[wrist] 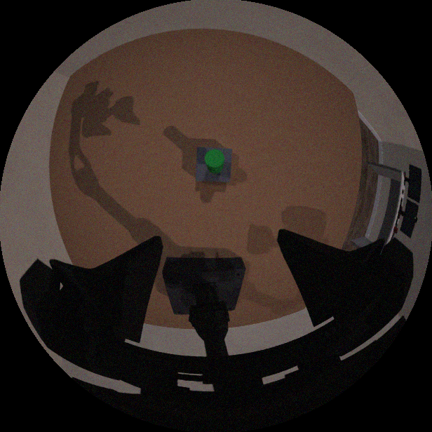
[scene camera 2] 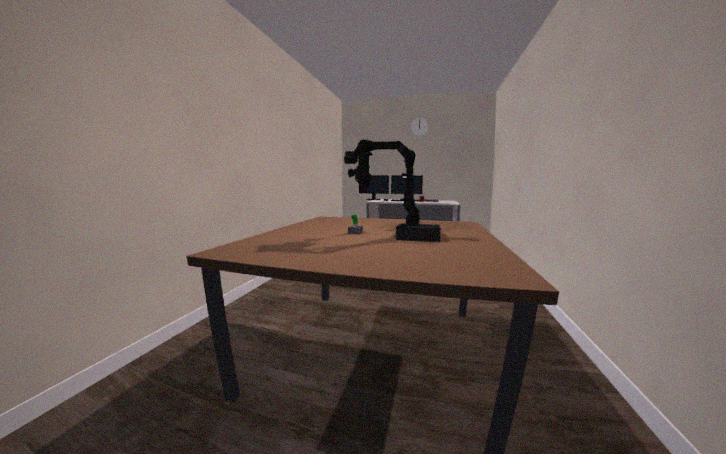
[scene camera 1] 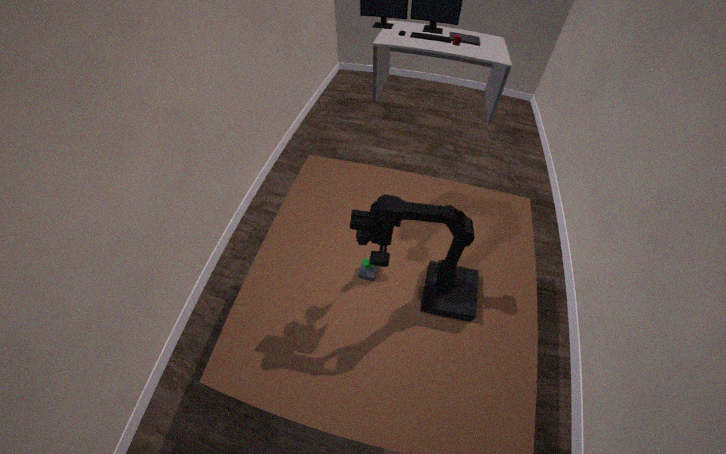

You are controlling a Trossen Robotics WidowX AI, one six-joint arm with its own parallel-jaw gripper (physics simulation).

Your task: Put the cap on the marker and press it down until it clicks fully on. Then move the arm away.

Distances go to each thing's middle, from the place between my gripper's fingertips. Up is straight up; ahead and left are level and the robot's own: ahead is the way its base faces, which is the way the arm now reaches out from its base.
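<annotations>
Position of the blue-grey block [wrist: 202, 173] relative to my hand: 5 cm ahead of it, 1 cm to the right of it, 21 cm below it.
</annotations>
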